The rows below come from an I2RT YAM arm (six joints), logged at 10 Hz.
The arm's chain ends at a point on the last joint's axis. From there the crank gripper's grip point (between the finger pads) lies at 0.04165 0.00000 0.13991 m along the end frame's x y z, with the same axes.
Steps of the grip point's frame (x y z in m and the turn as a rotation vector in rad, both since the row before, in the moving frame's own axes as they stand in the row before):
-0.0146 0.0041 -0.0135 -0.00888 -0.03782 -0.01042
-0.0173 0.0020 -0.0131 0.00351 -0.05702 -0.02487
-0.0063 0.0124 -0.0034 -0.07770 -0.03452 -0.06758
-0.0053 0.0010 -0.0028 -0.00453 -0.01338 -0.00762
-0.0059 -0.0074 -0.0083 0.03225 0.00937 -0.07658
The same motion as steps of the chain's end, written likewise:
-0.0093 0.0033 -0.0150 -0.00888 -0.03782 -0.01042
-0.0092 0.0034 -0.0152 0.00351 -0.05702 -0.02487
-0.0017 0.0041 -0.0044 -0.07770 -0.03452 -0.06758
-0.0034 0.0007 -0.0033 -0.00453 -0.01338 -0.00762
-0.0069 0.0003 -0.0078 0.03225 0.00937 -0.07658

